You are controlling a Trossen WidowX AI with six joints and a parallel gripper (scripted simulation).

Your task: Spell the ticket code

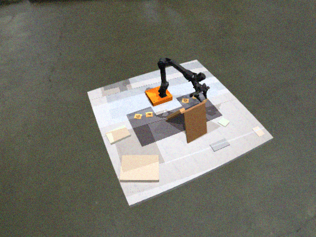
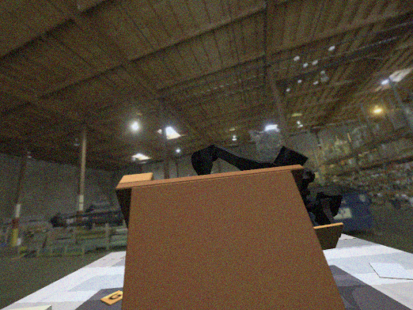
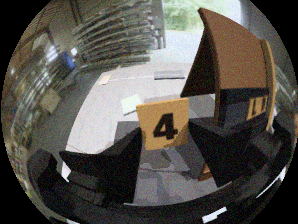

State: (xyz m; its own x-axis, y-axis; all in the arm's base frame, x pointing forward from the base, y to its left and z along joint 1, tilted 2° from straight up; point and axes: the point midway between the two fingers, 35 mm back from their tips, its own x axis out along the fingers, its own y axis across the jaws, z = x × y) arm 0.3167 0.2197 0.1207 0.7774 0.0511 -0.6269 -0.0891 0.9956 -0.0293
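Now: gripper tip 40 mm past the white ticket, 170 mm to the left of it and 80 mm above it. The rest, counted from my gripper tip: dark mat 140 mm behind, 230 mm to the right, 160 mm below; grey plate 350 mm ahead, 60 mm to the right, 160 mm below.
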